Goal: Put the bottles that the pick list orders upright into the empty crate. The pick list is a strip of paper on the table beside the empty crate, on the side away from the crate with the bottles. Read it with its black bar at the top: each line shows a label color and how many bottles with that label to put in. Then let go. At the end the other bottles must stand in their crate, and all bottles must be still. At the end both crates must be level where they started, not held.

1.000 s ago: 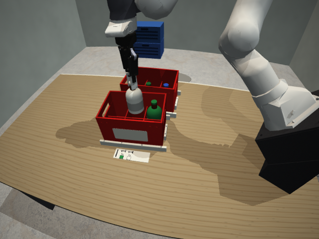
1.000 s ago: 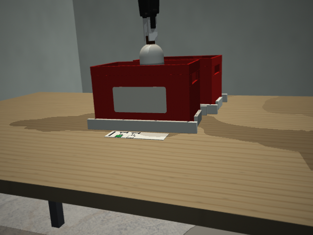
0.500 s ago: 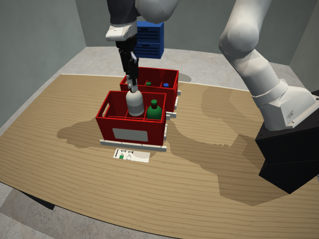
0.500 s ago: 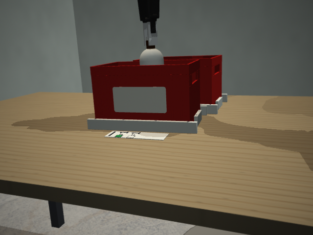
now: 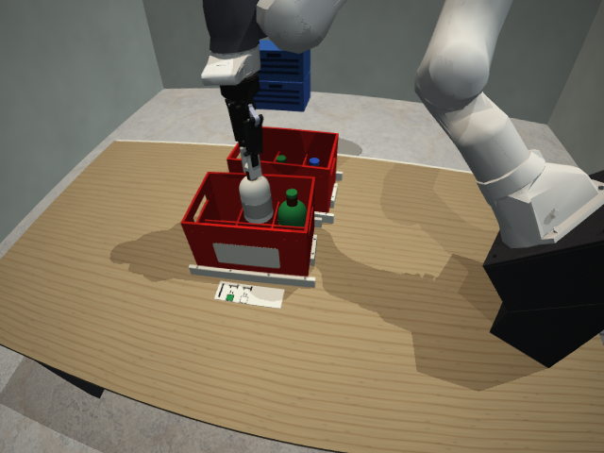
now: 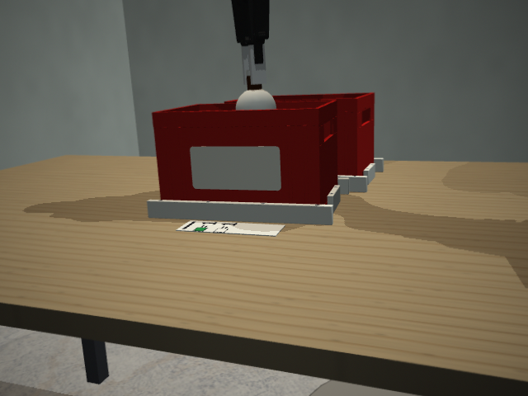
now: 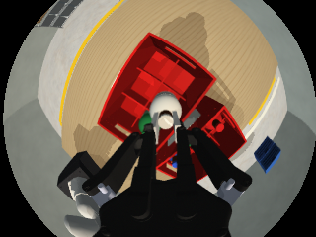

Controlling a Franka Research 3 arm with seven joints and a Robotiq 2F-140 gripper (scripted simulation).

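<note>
My gripper is now 80 mm above the white-label bottle. Round my hand: blue-capped bottle 160 mm below, 160 mm behind, 90 mm to the right; pick list 240 mm below, 180 mm to the left, 50 mm ahead; red-capped bottle 160 mm to the right, 160 mm below.
</note>
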